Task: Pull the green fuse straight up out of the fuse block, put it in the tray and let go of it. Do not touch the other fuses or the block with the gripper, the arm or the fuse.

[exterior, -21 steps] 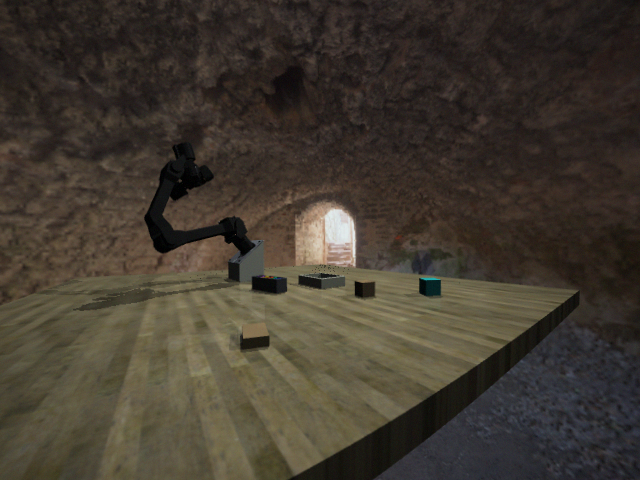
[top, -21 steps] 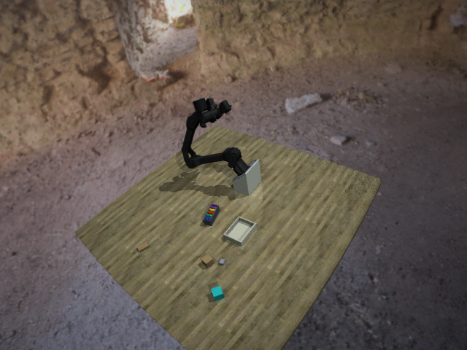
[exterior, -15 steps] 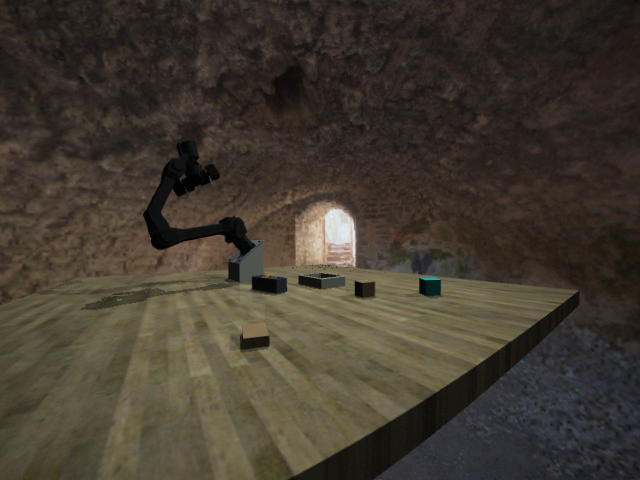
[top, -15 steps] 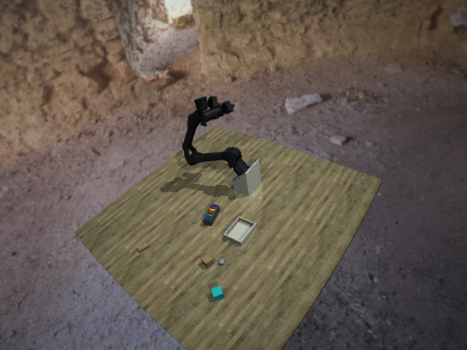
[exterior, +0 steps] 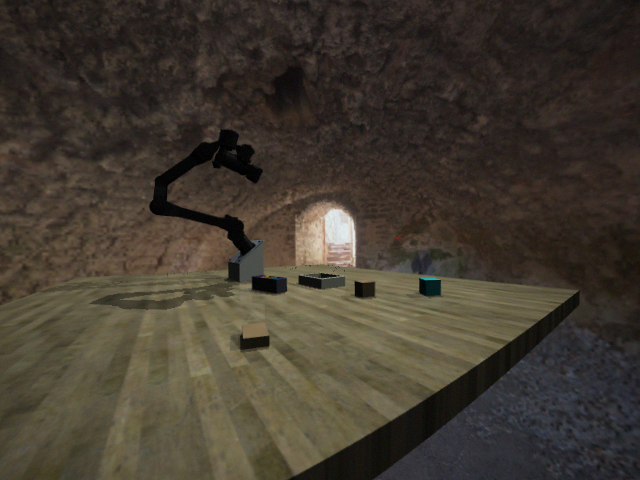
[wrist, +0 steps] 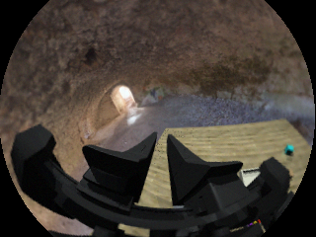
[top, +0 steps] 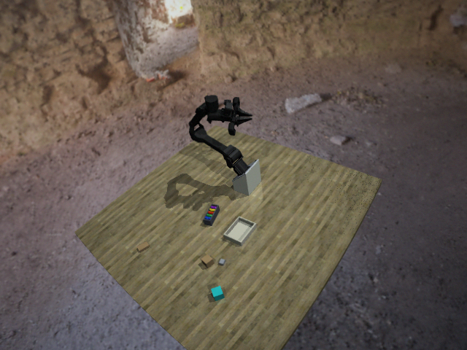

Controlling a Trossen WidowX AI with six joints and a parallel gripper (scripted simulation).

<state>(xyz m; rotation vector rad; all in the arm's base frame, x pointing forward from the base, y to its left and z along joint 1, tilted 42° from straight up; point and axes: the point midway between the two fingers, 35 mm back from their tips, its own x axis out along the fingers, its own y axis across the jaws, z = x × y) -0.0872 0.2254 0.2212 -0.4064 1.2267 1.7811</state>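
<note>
Now: gripper tip 420 mm above the green fuse, 350 mm short of it and 40 mm to the left of it. The rest, counted from my gripper tip: grey tray (440 mm below, 310 mm ahead, 140 mm to the left); then teal cube (620 mm ahead, 420 mm below, 310 mm to the left); then brown cube (530 mm ahead, 420 mm below, 150 mm to the left).
</note>
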